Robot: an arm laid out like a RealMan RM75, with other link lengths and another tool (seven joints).
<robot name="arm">
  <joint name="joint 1" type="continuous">
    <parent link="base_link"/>
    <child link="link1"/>
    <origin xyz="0 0 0.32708" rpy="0 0 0"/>
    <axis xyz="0 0 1"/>
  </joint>
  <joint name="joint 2" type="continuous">
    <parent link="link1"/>
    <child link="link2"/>
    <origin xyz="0 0 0" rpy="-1.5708 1.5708 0"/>
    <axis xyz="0 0 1"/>
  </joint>
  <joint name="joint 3" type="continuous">
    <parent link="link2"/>
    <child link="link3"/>
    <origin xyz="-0.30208 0 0" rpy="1.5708 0 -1.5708"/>
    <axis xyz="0 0 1"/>
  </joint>
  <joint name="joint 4" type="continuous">
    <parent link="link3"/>
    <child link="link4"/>
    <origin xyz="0 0 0" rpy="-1.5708 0 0"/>
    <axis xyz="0 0 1"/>
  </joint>
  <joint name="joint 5" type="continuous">
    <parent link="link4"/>
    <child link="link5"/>
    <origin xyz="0 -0.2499 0" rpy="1.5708 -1.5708 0"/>
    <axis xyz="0 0 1"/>
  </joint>
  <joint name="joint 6" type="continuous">
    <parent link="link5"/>
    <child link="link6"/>
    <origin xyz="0 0 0" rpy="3.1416 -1.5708 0"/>
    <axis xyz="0 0 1"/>
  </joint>
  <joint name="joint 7" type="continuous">
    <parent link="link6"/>
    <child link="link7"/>
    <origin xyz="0.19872 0 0" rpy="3.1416 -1.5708 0"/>
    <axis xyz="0 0 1"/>
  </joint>
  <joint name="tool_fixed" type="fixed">
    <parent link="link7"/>
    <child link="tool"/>
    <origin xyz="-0.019 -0.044 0.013" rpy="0.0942 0 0.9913"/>
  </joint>
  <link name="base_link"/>
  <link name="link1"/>
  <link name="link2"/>
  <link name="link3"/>
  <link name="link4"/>
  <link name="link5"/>
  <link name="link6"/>
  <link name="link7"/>
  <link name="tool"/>
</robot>
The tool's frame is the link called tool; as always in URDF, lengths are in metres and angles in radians. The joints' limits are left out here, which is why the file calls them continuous.
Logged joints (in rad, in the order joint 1, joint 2, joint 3, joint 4, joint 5, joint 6, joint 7), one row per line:
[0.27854 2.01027 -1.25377 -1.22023 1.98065 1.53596 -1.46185]
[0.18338 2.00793 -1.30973 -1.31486 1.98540 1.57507 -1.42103]
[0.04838 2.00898 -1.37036 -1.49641 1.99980 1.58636 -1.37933]
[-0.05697 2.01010 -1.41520 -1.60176 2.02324 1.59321 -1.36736]
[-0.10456 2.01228 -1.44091 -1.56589 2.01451 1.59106 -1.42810]
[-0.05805 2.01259 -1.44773 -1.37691 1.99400 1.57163 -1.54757]
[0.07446 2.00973 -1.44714 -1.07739 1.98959 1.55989 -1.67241]
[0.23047 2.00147 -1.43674 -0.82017 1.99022 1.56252 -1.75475]
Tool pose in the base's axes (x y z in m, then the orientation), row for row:
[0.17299 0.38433 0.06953 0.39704 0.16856 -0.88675 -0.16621]
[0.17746 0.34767 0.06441 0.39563 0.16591 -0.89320 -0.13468]
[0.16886 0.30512 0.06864 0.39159 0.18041 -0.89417 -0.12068]
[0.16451 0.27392 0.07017 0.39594 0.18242 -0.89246 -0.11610]
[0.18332 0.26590 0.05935 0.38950 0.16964 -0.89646 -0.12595]
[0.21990 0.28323 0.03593 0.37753 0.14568 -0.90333 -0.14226]
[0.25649 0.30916 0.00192 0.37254 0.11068 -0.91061 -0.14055]
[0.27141 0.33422 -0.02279 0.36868 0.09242 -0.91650 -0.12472]
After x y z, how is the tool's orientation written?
As a quaternion, w x y z.
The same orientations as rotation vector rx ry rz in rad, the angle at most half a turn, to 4 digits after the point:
[0.4270 -2.2463 -0.4210]
[0.4206 -2.2642 -0.3414]
[0.4582 -2.2709 -0.3065]
[0.4623 -2.2620 -0.2943]
[0.4313 -2.2790 -0.3202]
[0.3724 -2.3094 -0.3637]
[0.2836 -2.3335 -0.3602]
[0.2373 -2.3529 -0.3202]

